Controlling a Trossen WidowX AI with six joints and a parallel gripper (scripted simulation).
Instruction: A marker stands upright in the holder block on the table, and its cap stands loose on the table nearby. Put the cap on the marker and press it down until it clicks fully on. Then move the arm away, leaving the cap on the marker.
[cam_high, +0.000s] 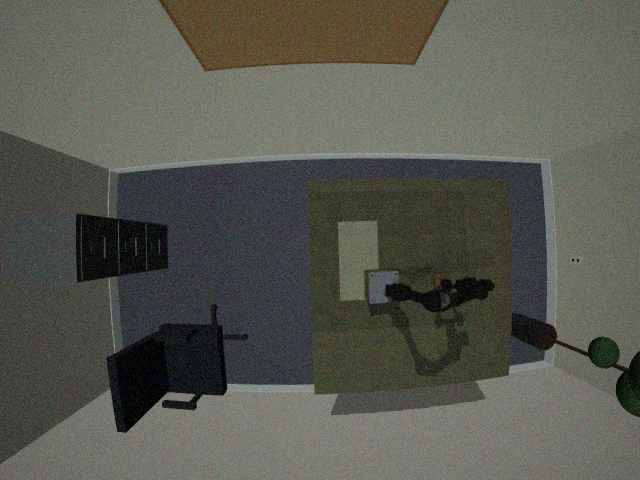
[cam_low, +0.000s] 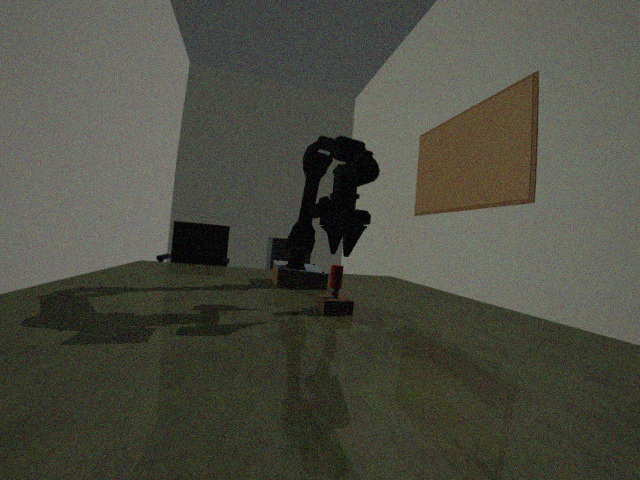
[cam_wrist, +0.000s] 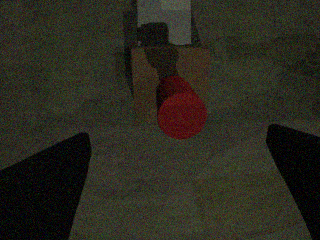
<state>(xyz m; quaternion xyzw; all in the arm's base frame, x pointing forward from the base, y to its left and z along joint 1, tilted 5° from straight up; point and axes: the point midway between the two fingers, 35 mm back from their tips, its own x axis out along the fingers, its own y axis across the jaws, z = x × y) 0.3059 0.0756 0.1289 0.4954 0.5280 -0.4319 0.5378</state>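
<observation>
My gripper tip is 50 mm above the red cap. Round my gripper tip: brown holder block 120 mm below.
</observation>
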